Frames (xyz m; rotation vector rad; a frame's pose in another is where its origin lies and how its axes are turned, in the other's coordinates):
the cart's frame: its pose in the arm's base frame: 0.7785 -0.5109 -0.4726 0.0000 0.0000 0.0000
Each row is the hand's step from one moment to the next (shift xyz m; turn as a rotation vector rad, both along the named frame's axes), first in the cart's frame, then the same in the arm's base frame.
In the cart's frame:
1: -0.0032 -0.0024 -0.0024 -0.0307 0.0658 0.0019
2: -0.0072 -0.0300 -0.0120 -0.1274 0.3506 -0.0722
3: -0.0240 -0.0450 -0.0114 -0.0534 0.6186 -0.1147
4: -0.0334 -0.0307 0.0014 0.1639 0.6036 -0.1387
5: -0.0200 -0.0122 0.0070 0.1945 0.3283 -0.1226
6: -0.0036 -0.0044 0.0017 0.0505 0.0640 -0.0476
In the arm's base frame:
1: -0.0032 -0.0024 -0.0024 -0.0307 0.0658 0.0019
2: -0.0072 -0.0300 -0.0120 -0.1274 0.3506 -0.0722
3: -0.0240 -0.0450 -0.0114 -0.0534 0.6186 -0.1147
4: -0.0334 -0.0307 0.0014 0.1639 0.6036 -0.1387
5: -0.0200 -0.0122 0.0070 0.1945 0.3283 -0.1226
6: -0.0036 -0.0044 0.0017 0.0505 0.0640 -0.0476

